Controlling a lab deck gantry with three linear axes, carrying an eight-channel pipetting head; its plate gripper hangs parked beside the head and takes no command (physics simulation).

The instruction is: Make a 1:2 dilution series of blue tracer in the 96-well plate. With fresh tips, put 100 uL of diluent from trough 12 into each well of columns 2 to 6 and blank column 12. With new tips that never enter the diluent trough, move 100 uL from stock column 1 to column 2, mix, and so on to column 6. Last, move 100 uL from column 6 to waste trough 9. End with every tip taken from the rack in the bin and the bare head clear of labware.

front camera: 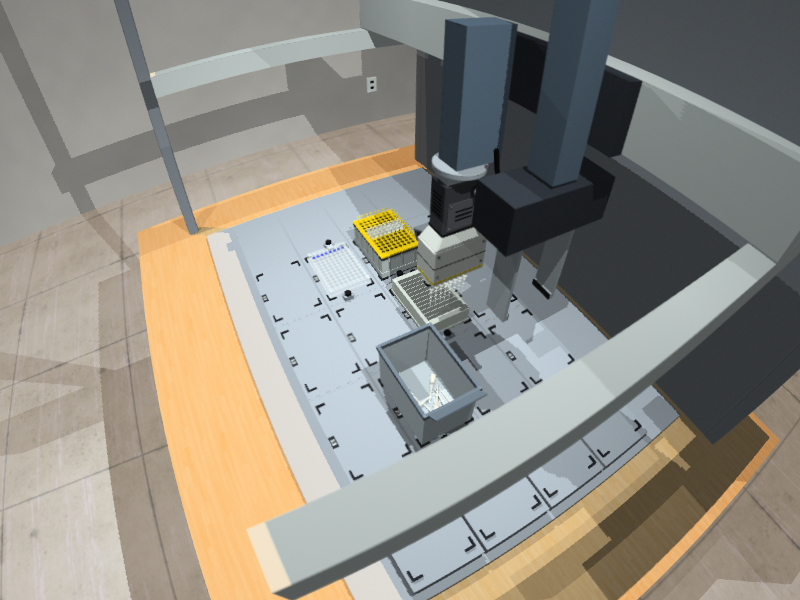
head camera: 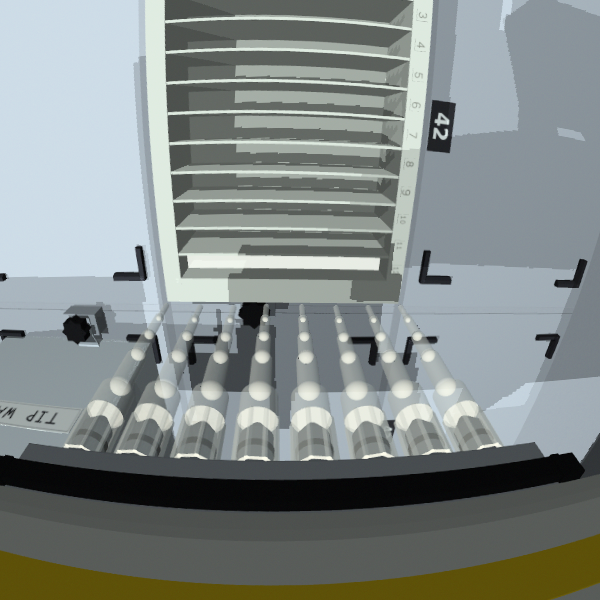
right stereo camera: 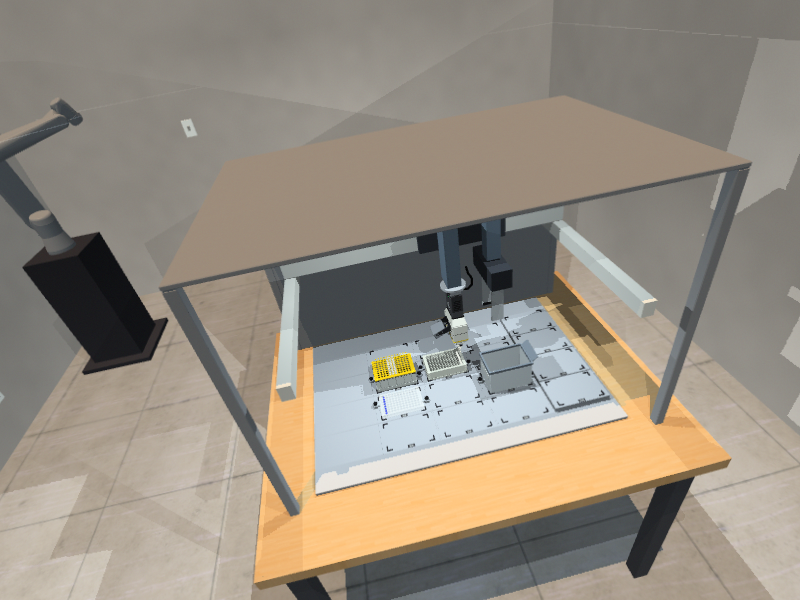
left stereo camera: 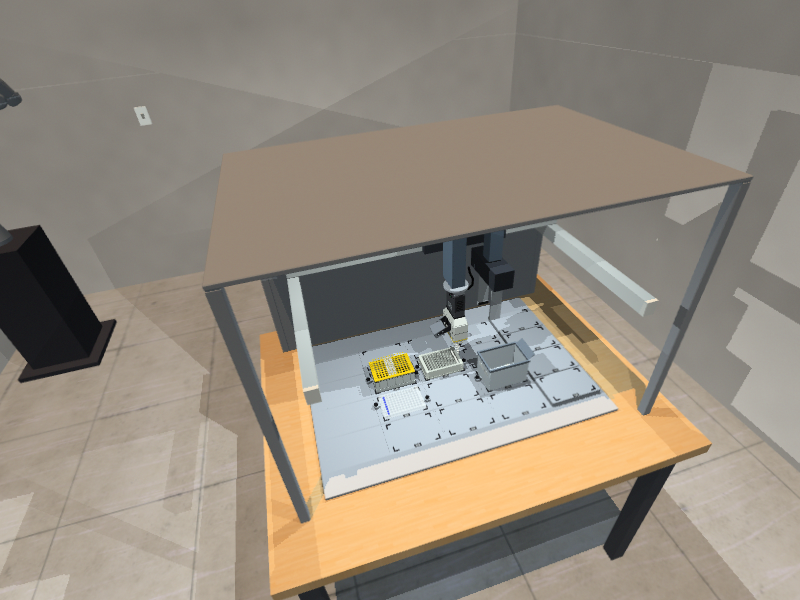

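Note:
The pipetting head [front camera: 451, 256] [left stereo camera: 458, 329] [right stereo camera: 458, 329] carries eight clear tips [head camera: 305, 356]. They hang at the trough 12 end of the pale reservoir [front camera: 452, 317] [head camera: 195, 291] [left stereo camera: 442, 372] [right stereo camera: 445, 373]; I cannot tell their height or whether they hold liquid. The 96-well plate [front camera: 339, 272] [left stereo camera: 405, 401] [right stereo camera: 403, 402] shows one blue column at its far end in the front view. The yellow tip rack [front camera: 398, 247] [left stereo camera: 405, 371] [right stereo camera: 407, 370] still holds tips in its middle. The grey bin [front camera: 401, 397] [left stereo camera: 504, 378] [right stereo camera: 508, 378] holds several used tips. The parked plate gripper [front camera: 522, 303] is open, with nothing between its fingers.
A dark gripper carriage [front camera: 542, 209] [left stereo camera: 501, 276] [right stereo camera: 499, 276] hangs beside the head. Black corner brackets and knobs stand on the deck. A pale frame beam [front camera: 510, 439] crosses the foreground of the front view. A tip waste label [head camera: 40, 416] lies left of the tips in the head view.

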